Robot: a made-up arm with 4 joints.
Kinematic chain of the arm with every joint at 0, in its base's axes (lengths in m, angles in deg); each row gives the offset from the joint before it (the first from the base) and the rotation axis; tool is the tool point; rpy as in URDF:
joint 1: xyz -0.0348 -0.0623 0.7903 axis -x
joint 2: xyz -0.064 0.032 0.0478 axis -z
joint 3: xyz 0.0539 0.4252 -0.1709 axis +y
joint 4: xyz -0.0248 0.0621 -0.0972 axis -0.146 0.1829 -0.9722
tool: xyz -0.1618 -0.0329 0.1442 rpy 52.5 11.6 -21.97
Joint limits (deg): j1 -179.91..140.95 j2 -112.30..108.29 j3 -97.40..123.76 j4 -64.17..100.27
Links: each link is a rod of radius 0.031 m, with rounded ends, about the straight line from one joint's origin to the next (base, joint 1, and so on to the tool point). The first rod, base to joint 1, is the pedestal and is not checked.
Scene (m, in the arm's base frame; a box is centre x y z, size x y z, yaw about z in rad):
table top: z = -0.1
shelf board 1: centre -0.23 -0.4 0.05 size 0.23 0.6 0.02 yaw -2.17
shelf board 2: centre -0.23 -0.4 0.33 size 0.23 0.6 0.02 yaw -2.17
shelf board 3: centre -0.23 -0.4 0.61 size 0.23 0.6 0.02 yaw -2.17
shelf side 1: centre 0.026 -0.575 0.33 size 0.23 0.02 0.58 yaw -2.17
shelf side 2: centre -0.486 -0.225 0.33 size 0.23 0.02 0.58 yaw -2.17
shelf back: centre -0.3 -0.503 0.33 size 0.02 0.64 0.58 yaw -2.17
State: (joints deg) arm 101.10 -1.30 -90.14 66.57
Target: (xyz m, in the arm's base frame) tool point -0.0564 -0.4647 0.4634
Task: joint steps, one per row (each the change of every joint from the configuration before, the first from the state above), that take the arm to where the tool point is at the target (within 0.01 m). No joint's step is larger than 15 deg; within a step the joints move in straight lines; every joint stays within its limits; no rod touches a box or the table.
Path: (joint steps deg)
1: -6.06 3.93 3.55 -12.20
2: -6.07 3.93 3.55 -12.20
3: -6.06 3.92 3.56 -12.19
4: 1.31 2.18 0.10 -12.50
5: 1.31 2.18 0.10 -12.49
6: 1.31 2.18 0.10 -12.49
7: 1.31 2.18 0.11 -12.50
8: 1.32 2.17 0.10 -12.49
9: 1.31 2.18 0.10 -12.49
10: 8.14 -7.58 0.23 13.61
11: 8.15 -7.59 0.23 13.62

